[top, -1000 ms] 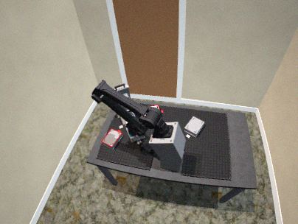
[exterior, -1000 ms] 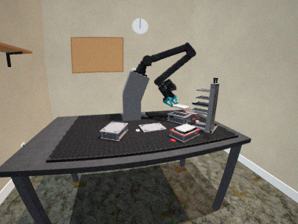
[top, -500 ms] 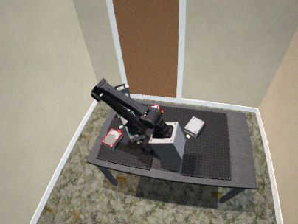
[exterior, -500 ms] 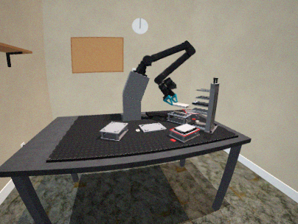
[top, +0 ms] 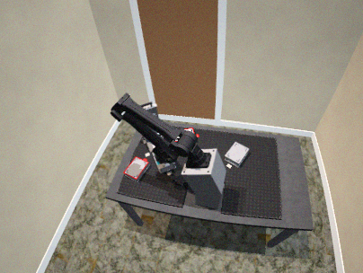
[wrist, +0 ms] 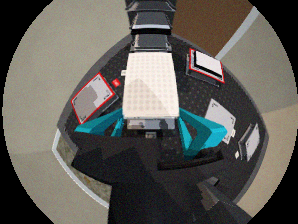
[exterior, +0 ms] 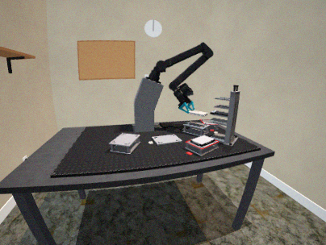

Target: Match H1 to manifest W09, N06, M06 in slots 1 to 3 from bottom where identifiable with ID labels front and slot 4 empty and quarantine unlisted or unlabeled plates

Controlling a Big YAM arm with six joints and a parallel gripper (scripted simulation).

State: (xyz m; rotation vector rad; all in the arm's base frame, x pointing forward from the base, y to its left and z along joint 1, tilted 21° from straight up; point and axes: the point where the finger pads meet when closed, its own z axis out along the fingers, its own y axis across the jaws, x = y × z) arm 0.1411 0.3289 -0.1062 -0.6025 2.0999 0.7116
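My hand is 4 cm short of the white well plate and 4 cm to the right of it.
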